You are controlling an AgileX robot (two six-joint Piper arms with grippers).
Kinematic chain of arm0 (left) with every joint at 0, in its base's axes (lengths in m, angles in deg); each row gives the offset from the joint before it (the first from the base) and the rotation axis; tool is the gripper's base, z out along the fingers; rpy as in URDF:
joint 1: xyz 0 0 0.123 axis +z
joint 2: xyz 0 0 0 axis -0.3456 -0.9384 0
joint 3: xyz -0.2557 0.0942 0.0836 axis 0.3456 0.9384 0
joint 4: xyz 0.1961 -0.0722 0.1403 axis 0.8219 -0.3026 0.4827
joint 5: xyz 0 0 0 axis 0.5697 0.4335 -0.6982
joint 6: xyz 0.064 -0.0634 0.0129 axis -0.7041 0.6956 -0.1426
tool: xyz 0 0 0 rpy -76.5 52.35 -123.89
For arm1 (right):
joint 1: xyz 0 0 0.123 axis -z
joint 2: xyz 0 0 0 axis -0.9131 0.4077 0
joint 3: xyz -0.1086 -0.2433 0.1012 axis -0.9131 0.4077 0
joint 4: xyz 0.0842 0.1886 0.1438 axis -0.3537 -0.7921 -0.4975
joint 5: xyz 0 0 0 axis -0.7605 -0.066 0.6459
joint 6: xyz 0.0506 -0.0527 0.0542 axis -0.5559 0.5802 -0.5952
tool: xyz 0 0 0 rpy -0.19 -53.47 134
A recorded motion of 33 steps. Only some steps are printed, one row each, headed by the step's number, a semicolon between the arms.
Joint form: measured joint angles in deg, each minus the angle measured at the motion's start. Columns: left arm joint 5, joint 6, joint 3, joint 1, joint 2, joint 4; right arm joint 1, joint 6, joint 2, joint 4, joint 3, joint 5.
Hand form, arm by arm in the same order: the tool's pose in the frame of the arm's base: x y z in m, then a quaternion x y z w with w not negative. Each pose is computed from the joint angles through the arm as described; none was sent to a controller.
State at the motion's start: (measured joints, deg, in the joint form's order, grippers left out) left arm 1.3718 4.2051 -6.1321 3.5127 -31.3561 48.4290; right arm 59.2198 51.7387 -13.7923 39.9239 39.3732 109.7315
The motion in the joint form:
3: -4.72 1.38 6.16 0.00 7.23 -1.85; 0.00 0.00 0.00 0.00 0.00 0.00
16: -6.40 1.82 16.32 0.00 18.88 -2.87; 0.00 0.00 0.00 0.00 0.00 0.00
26: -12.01 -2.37 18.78 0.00 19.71 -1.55; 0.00 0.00 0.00 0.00 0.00 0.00
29: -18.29 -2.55 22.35 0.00 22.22 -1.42; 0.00 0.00 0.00 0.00 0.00 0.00
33: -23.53 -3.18 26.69 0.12 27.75 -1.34; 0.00 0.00 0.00 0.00 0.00 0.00
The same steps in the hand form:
3: 0.1111 -0.0381 0.3180 0.11194 0.82478 -0.11637 0.54191; 0.0513 0.0109 0.1714 0.00408 0.80464 0.10480 0.58442
16: 0.0795 -0.0291 0.2820 0.10185 0.81010 -0.12900 0.56278; 0.0513 0.0109 0.1714 0.00408 0.80464 0.10480 0.58442
26: 0.0812 -0.0278 0.2772 0.13013 0.78578 -0.09925 0.59646; 0.0513 0.0109 0.1714 0.00408 0.80464 0.10480 0.58442
29: 0.0785 -0.0259 0.2695 0.12368 0.75831 -0.09875 0.63239; 0.0513 0.0109 0.1714 0.00408 0.80464 0.10480 0.58442
33: 0.0688 -0.0219 0.2595 0.11852 0.72174 -0.09650 0.67508; 0.0513 0.0109 0.1714 0.00408 0.80464 0.10480 0.58442

